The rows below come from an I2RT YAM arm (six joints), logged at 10 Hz.
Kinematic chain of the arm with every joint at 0, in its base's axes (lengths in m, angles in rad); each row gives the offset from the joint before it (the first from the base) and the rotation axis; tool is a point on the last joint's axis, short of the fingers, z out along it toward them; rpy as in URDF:
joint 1: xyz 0 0 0.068 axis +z
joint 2: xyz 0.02 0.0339 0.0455 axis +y
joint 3: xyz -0.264 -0.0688 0 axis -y
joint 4: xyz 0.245 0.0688 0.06 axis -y
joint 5: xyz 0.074 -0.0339 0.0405 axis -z
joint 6: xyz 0.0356 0 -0.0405 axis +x
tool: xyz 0 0 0 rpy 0 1.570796 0
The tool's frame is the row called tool.
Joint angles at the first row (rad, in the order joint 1, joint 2, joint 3, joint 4, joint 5, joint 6):
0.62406 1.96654 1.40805 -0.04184 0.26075 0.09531
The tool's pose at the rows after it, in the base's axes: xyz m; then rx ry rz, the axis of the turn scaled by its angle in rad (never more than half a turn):
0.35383 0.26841 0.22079 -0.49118 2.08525 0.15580
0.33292 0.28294 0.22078 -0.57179 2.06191 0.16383
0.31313 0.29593 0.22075 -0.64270 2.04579 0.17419
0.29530 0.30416 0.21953 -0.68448 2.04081 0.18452
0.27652 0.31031 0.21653 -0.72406 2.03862 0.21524
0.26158 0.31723 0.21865 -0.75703 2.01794 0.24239
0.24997 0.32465 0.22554 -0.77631 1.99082 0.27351
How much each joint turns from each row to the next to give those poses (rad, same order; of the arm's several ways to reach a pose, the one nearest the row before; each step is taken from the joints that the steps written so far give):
0.04521 -0.03037 -0.03074 0.01157 -0.00479 -0.02604
0.05653 -0.02575 -0.03635 0.01208 0.00947 -0.02721
0.05368 -0.02084 -0.02644 -0.00015 0.00804 -0.01742
0.04429 -0.02173 -0.03062 -0.00126 0.01130 0.00161
0.04291 -0.02486 -0.04205 0.00871 -0.00367 0.01105
0.03868 -0.01979 -0.02053 0.01124 0.00110 0.00096
0.03361 -0.01627 0.00016 0.00533 0.00159 0.00297

